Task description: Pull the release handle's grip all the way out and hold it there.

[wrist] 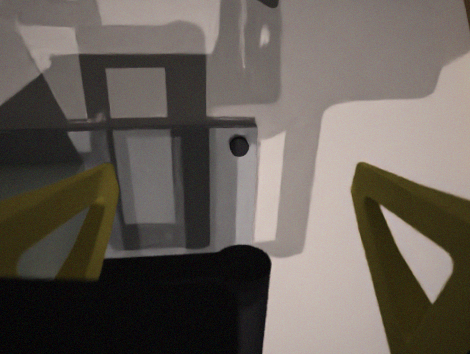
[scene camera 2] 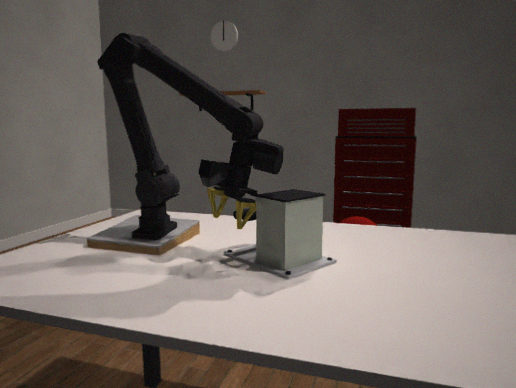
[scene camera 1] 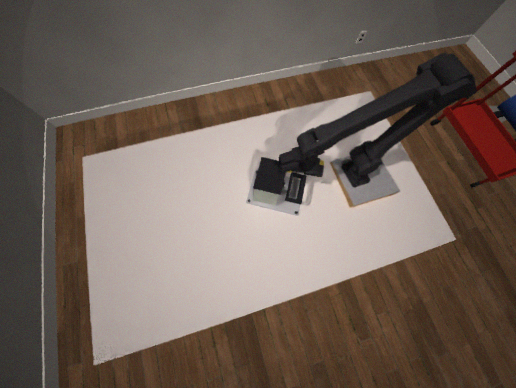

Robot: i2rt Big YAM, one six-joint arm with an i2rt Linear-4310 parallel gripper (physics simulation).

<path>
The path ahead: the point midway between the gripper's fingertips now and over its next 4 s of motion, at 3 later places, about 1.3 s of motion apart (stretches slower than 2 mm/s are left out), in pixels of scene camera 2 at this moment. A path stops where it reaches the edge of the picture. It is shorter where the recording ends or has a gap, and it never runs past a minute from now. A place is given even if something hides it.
My gripper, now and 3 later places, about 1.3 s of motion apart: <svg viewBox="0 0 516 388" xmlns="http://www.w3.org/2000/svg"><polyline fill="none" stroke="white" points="227,223 227,213 235,187 231,190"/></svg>
</path>
